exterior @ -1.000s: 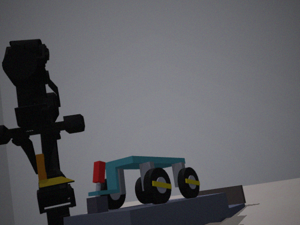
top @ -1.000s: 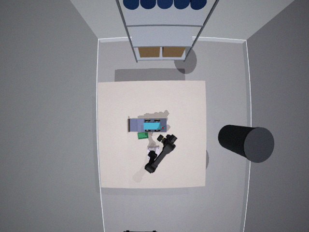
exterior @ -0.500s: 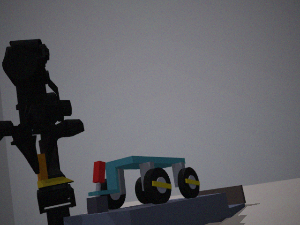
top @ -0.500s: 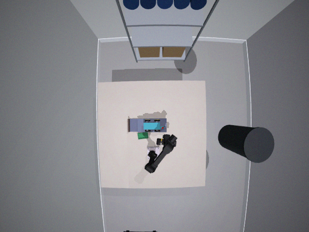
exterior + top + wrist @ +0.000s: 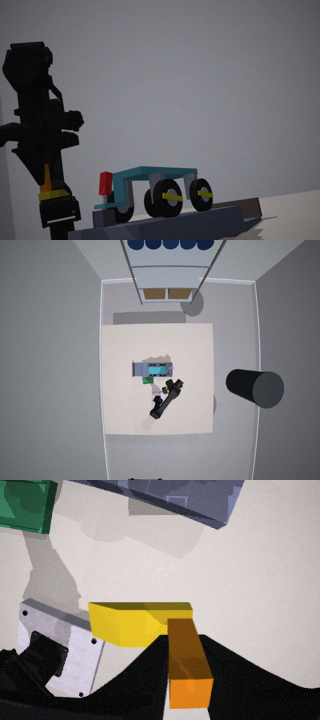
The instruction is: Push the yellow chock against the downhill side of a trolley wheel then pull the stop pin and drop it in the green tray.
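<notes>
Now: gripper tip 10 mm past the yellow chock, 20 mm to the right of it and 10 mm above it. From my gripper tip the other things lie so: blue-grey ramp (140 mm ahead, 150 mm to the left, 130 mm below); then teal trolley (140 mm ahead, 150 mm to the left, 60 mm below); then red-headed stop pin (130 mm ahead, 30 mm to the left, 40 mm below).
</notes>
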